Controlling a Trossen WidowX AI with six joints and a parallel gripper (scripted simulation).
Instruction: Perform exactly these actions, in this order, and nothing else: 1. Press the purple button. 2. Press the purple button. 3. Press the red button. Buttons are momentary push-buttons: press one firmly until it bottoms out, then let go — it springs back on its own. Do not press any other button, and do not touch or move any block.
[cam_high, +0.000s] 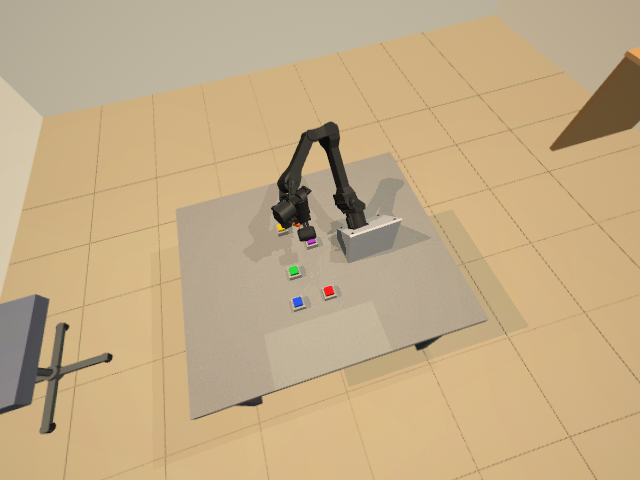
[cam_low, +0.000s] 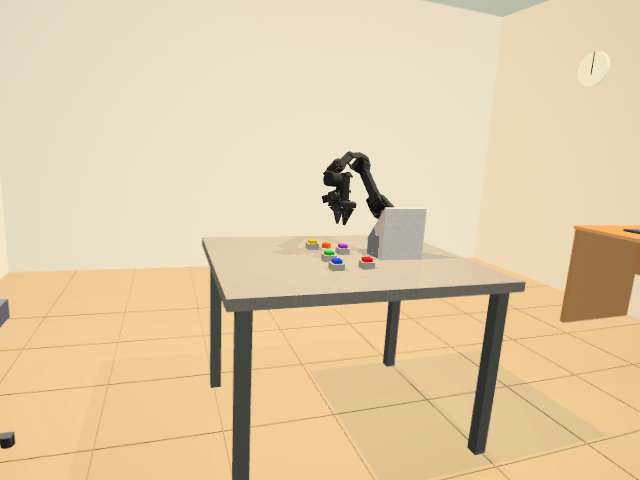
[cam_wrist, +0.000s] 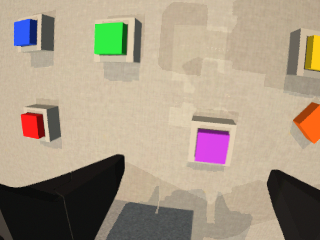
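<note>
Now: the purple button 30 mm behind my gripper tip, 10 mm to the right of it and 100 mm below it. Also, from my gripper tip: yellow button 70 mm ahead, 130 mm to the right, 100 mm below; then green button 100 mm ahead, 90 mm to the left, 100 mm below; then orange block 10 mm behind, 130 mm to the right, 120 mm below.
</note>
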